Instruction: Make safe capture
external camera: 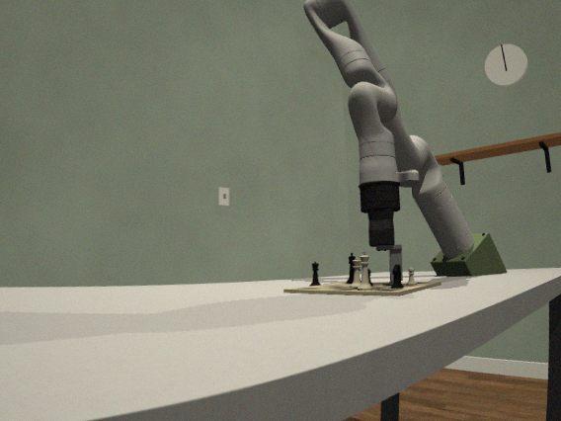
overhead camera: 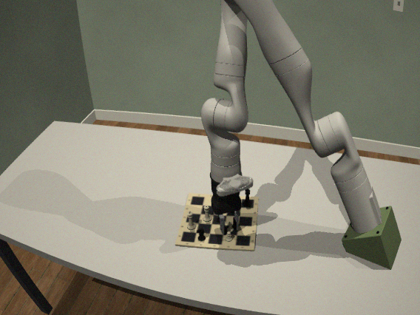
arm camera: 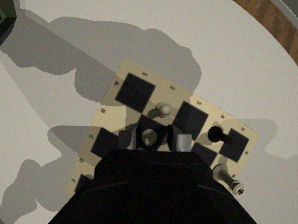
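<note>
The board is 40 mm to the right of my hand, 40 mm ahead of it and 30 mm below it.
</note>
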